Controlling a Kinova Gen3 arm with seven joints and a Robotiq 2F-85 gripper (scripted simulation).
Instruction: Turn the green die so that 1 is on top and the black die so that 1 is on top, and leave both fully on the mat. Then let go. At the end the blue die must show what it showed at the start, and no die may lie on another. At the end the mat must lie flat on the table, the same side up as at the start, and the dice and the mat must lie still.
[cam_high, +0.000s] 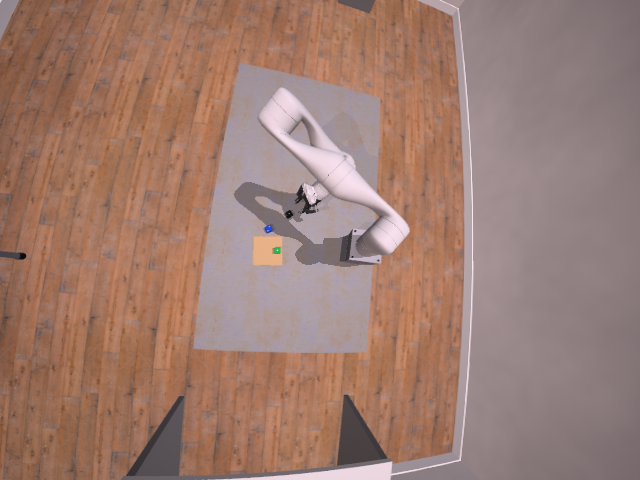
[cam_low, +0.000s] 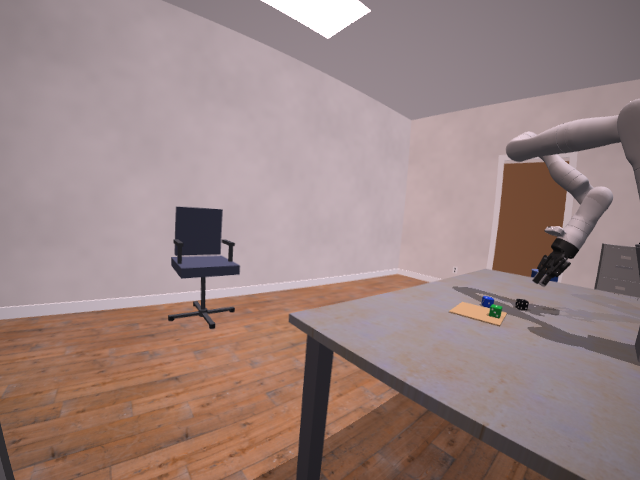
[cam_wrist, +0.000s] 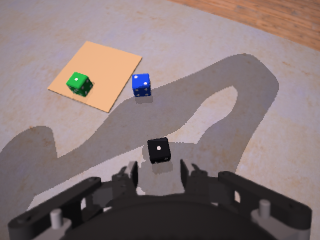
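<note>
My gripper is now 9 cm above the black die, 4 cm short of it and 3 cm to the right of it. Round my hand: blue die: 13 cm to the left, 11 cm ahead, 9 cm below; then tan mat: 23 cm to the left, 10 cm below, 9 cm ahead; then green die: 22 cm to the left, 9 cm below, 4 cm ahead.
</note>
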